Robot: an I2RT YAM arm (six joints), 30 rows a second.
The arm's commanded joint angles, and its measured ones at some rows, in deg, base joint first. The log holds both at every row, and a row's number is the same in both.
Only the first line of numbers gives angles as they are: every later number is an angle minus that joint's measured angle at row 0.
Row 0, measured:
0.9, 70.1, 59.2, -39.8, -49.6, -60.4
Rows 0 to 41, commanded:
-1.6, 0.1, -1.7, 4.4, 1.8, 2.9
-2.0, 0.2, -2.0, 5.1, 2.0, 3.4
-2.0, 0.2, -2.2, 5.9, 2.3, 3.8
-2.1, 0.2, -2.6, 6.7, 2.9, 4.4
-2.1, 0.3, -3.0, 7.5, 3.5, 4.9
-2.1, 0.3, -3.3, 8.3, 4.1, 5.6
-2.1, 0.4, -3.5, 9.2, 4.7, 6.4
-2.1, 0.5, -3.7, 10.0, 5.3, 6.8
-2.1, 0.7, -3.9, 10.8, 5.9, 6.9
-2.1, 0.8, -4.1, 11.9, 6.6, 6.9
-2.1, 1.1, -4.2, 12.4, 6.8, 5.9
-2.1, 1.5, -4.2, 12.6, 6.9, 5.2
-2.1, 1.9, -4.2, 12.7, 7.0, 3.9
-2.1, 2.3, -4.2, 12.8, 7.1, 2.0
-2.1, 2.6, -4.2, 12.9, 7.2, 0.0
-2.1, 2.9, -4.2, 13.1, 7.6, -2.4
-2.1, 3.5, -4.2, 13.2, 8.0, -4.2
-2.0, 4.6, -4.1, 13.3, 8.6, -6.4
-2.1, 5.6, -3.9, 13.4, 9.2, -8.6
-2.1, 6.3, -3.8, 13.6, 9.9, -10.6
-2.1, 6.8, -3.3, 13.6, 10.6, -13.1
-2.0, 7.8, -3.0, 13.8, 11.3, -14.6
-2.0, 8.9, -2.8, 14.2, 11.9, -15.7
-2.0, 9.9, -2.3, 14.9, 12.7, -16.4
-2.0, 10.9, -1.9, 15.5, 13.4, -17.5
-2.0, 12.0, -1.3, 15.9, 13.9, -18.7
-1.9, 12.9, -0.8, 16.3, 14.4, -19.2
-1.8, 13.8, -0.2, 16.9, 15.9, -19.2
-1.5, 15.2, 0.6, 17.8, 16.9, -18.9
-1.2, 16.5, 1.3, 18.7, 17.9, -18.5
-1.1, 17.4, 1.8, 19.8, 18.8, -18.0
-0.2, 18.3, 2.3, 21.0, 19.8, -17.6
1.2, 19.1, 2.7, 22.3, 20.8, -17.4
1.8, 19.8, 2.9, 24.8, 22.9, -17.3
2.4, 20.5, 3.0, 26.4, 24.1, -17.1
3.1, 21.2, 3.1, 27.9, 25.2, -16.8
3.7, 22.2, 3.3, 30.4, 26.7, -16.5
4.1, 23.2, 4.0, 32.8, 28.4, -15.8
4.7, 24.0, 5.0, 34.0, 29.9, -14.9
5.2, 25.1, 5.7, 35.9, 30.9, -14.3
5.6, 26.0, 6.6, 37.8, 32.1, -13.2
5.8, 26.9, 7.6, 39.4, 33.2, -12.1
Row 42, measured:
4.4, 23.8, 1.7, 23.9, 26.3, -14.5
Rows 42 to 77, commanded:
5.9, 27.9, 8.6, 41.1, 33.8, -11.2
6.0, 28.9, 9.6, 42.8, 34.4, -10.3
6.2, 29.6, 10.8, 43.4, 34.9, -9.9
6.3, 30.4, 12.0, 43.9, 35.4, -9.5
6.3, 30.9, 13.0, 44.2, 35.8, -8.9
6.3, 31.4, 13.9, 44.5, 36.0, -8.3
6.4, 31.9, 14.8, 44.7, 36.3, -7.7
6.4, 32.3, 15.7, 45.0, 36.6, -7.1
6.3, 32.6, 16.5, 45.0, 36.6, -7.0
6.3, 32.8, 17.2, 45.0, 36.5, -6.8
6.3, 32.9, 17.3, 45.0, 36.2, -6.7
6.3, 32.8, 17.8, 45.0, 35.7, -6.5
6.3, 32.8, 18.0, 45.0, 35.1, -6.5
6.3, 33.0, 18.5, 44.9, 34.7, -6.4
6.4, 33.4, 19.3, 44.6, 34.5, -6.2
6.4, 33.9, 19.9, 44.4, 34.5, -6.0
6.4, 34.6, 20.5, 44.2, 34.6, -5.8
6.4, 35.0, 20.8, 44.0, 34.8, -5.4
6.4, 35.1, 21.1, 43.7, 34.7, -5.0
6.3, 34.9, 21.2, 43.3, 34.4, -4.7
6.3, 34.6, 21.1, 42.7, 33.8, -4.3
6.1, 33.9, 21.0, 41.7, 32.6, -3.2
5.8, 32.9, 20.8, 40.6, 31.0, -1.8
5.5, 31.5, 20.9, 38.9, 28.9, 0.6
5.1, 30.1, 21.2, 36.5, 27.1, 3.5
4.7, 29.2, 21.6, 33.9, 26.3, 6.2
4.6, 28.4, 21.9, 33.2, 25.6, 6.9
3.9, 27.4, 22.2, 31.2, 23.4, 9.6
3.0, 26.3, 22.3, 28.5, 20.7, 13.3
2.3, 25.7, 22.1, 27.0, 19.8, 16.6
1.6, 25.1, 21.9, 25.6, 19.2, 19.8
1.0, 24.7, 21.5, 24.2, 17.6, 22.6
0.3, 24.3, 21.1, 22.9, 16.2, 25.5
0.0, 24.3, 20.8, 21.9, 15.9, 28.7
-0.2, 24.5, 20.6, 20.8, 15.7, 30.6
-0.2, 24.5, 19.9, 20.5, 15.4, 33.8
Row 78, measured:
1.1, 25.7, 19.4, 26.3, 20.9, 18.4
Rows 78 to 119, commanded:
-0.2, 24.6, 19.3, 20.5, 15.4, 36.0
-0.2, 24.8, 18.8, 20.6, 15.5, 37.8
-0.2, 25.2, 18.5, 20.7, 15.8, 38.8
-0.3, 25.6, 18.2, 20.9, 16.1, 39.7
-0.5, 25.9, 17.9, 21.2, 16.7, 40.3
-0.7, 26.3, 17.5, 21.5, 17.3, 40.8
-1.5, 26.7, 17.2, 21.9, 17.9, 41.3
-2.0, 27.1, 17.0, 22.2, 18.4, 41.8
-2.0, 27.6, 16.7, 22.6, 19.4, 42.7
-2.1, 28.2, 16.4, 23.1, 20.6, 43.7
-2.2, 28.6, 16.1, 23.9, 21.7, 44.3
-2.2, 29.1, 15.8, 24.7, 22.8, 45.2
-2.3, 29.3, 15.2, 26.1, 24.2, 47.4
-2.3, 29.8, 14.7, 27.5, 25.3, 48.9
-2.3, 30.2, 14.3, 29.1, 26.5, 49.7
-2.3, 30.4, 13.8, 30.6, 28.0, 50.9
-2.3, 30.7, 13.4, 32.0, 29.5, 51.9
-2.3, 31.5, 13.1, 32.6, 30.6, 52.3
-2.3, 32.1, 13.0, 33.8, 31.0, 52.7
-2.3, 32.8, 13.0, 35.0, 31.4, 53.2
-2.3, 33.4, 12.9, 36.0, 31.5, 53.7
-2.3, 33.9, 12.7, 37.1, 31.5, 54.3
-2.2, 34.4, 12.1, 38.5, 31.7, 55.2
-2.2, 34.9, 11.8, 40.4, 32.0, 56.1
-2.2, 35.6, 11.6, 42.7, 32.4, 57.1
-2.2, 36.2, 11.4, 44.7, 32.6, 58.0
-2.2, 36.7, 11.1, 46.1, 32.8, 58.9
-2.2, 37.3, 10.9, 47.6, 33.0, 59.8
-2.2, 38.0, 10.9, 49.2, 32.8, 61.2
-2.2, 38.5, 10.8, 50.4, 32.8, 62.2
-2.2, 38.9, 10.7, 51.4, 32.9, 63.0
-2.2, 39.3, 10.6, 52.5, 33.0, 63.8
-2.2, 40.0, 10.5, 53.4, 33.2, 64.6
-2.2, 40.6, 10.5, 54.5, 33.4, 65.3
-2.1, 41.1, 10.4, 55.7, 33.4, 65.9
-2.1, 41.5, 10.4, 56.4, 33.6, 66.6
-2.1, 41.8, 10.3, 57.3, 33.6, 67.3
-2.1, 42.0, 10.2, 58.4, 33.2, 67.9
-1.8, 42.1, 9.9, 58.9, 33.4, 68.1
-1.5, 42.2, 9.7, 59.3, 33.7, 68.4
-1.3, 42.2, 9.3, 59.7, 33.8, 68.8
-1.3, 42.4, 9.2, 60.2, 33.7, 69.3
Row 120, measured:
-2.0, 41.6, 10.0, 53.2, 33.0, 65.9
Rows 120 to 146, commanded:
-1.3, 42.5, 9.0, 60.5, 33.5, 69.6
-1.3, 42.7, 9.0, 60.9, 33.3, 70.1
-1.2, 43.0, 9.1, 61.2, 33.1, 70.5
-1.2, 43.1, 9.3, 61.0, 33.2, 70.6
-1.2, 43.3, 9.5, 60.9, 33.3, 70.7
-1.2, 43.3, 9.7, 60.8, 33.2, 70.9
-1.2, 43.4, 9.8, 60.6, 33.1, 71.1
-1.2, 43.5, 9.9, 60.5, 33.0, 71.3
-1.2, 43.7, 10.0, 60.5, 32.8, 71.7
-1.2, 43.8, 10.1, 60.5, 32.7, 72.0
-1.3, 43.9, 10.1, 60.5, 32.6, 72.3
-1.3, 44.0, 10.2, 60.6, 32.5, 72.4
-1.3, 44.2, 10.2, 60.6, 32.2, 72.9
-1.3, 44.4, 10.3, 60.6, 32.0, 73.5
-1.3, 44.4, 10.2, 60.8, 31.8, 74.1
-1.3, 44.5, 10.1, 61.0, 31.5, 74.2
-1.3, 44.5, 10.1, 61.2, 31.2, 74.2
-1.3, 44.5, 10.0, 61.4, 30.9, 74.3
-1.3, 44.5, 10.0, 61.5, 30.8, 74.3
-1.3, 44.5, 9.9, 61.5, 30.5, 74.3
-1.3, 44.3, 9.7, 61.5, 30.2, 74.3
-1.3, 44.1, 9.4, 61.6, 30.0, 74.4
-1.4, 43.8, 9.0, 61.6, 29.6, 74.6
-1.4, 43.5, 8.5, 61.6, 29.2, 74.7
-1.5, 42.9, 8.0, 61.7, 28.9, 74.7
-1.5, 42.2, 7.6, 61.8, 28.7, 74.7
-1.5, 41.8, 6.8, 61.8, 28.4, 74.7
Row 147, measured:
-1.6, 43.5, 8.8, 59.5, 30.2, 74.2
